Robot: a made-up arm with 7 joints. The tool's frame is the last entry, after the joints. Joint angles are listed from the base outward. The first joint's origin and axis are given. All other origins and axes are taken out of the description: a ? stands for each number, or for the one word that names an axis. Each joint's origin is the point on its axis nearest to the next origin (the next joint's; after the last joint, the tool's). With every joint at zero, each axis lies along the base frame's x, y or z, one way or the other. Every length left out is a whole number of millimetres.
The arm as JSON. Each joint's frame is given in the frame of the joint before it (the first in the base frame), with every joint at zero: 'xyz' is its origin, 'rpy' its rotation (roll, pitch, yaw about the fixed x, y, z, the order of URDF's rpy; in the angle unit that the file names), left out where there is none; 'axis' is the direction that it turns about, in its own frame. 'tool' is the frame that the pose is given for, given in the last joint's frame.
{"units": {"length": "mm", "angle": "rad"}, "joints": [
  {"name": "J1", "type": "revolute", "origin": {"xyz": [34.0, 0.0, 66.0]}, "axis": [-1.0, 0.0, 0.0]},
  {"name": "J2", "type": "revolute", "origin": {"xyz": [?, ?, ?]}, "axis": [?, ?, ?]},
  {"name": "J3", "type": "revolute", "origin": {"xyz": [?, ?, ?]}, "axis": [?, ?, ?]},
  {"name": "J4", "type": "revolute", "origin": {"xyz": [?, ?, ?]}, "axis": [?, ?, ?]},
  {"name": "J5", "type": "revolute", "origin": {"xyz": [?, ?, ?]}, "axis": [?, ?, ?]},
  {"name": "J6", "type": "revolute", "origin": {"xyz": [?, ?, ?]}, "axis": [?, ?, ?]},
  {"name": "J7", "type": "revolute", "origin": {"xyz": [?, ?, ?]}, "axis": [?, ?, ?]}
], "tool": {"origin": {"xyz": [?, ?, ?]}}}
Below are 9 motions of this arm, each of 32 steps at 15 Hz.
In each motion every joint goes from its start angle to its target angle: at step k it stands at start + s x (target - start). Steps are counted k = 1, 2, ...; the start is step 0. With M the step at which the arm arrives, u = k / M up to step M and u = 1 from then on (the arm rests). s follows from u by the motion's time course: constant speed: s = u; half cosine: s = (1 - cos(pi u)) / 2; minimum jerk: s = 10 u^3 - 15 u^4 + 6 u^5.
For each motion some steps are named. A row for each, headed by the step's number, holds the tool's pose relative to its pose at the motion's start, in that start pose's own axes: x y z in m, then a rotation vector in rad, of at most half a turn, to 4 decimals.
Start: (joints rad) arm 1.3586 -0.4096 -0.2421 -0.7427 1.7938 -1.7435 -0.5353
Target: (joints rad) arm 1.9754 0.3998 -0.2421 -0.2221 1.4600 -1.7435 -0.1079
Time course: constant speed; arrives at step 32
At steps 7, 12, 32:
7: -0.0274 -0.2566 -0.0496 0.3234 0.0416 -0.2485
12: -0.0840 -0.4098 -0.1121 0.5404 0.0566 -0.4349
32: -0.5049 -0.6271 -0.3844 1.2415 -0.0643 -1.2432

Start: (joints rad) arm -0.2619 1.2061 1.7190 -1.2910 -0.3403 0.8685 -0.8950
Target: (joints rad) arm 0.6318 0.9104 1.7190 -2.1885 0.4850 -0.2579 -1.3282
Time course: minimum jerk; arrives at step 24
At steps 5, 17, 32:
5: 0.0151 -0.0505 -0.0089 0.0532 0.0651 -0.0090
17: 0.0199 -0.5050 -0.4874 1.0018 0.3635 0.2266
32: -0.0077 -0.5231 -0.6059 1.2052 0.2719 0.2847

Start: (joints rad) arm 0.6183 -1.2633 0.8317 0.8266 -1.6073 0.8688 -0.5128
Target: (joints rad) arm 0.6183 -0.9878 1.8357 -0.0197 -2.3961 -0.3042 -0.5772
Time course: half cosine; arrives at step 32
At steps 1, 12, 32:
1: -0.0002 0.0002 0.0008 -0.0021 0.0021 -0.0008
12: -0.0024 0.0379 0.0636 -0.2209 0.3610 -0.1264
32: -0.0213 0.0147 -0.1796 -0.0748 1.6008 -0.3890

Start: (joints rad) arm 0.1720 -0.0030 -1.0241 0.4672 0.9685 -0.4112 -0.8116
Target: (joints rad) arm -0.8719 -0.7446 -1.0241 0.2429 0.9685 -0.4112 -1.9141
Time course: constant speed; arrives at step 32
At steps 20, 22, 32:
20: -0.2736 -0.1627 -0.3547 -0.4128 -0.8047 0.2938
22: -0.2847 -0.1846 -0.4097 -0.4350 -0.8989 0.2733
32: -0.2668 -0.2598 -0.7020 -0.4805 -1.3335 0.0218

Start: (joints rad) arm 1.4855 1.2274 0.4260 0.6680 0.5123 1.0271 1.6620
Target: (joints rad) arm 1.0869 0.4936 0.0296 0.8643 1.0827 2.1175 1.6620
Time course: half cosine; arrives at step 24
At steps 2, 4, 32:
2: -0.0053 -0.0051 -0.0027 -0.0026 -0.0021 0.0043
4: -0.0212 -0.0194 -0.0106 -0.0105 -0.0078 0.0173
32: -0.4021 -0.1418 -0.1310 -0.1934 0.0142 0.3654

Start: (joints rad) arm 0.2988 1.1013 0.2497 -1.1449 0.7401 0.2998 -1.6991
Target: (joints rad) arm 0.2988 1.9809 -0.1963 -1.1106 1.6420 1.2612 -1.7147
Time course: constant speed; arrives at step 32
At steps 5, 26, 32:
5: -0.0402 0.0627 0.0037 -0.0036 -0.0036 -0.1631
26: -0.1329 0.3567 -0.0516 -0.0467 0.0456 -0.7843
32: -0.1356 0.4379 -0.0854 -0.0776 0.0804 -0.9593

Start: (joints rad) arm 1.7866 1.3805 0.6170 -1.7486 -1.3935 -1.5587 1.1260
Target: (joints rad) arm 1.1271 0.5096 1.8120 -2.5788 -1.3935 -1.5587 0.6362
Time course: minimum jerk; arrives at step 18
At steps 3, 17, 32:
3: 0.0308 0.0094 -0.0008 -0.0161 0.0232 -0.0432
17: 0.3818 0.3936 -0.2704 -0.6214 -0.0606 -1.4838
32: 0.3822 0.3948 -0.2715 -0.6227 -0.0619 -1.4862

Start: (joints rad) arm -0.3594 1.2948 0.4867 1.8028 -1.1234 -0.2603 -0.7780
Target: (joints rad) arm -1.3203 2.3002 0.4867 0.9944 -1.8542 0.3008 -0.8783
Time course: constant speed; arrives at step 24
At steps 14, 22, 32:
14: -0.1338 -0.0259 -0.6316 0.3078 -0.1236 -0.3780
22: -0.0322 0.0707 -0.8492 0.3885 0.0587 -0.3513
32: -0.0010 0.0970 -0.8817 0.3848 0.1117 -0.3101

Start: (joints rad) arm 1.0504 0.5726 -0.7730 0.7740 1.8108 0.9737 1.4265
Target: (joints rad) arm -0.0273 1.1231 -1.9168 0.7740 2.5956 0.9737 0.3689
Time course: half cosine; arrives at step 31
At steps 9, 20, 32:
9: 0.0071 0.0001 -0.0745 -0.2721 -0.1733 0.0242
20: 0.0918 -0.1183 -0.2366 -1.1013 -0.4639 -0.0370
32: 0.1417 -0.2197 -0.2426 -1.5587 -0.4738 -0.1191

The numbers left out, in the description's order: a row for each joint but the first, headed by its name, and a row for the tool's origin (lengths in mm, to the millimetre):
J2: xyz 0.0 18.0 355.0, axis 0.0 0.0 -1.0
J3: xyz 132.0 109.0 0.0, axis 1.0 0.0 0.0
J4: xyz 0.0 133.0 -73.0, axis 0.0 1.0 0.0
J5: xyz 114.0 0.0 361.0, axis 1.0 0.0 0.0
J6: xyz 0.0 -245.0 -93.0, axis 0.0 -1.0 0.0
J7: xyz -98.0 0.0 333.0, axis 1.0 0.0 0.0
tool: xyz 0.0 111.0 282.0

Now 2 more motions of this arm.
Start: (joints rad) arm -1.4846 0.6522 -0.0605 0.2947 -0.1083 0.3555 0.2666
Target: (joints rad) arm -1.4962 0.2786 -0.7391 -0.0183 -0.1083 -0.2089 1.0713
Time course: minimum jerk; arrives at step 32
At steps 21, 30, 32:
21: -0.0481 0.3170 -0.0175 0.0919 0.1894 0.1409
30: -0.1031 0.3915 -0.0541 0.1156 0.2133 0.1561
32: -0.1037 0.3922 -0.0545 0.1159 0.2135 0.1563

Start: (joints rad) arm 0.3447 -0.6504 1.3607 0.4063 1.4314 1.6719 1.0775
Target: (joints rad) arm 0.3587 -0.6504 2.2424 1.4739 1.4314 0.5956 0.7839
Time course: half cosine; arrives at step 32
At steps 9, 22, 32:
9: 0.1543 0.0899 -0.0984 -0.2367 0.0263 -0.3285
22: 0.6342 -0.1958 -0.2959 -0.7516 0.1965 -1.5798
32: 0.6406 -0.4374 -0.2757 -0.8245 0.3046 -2.0917

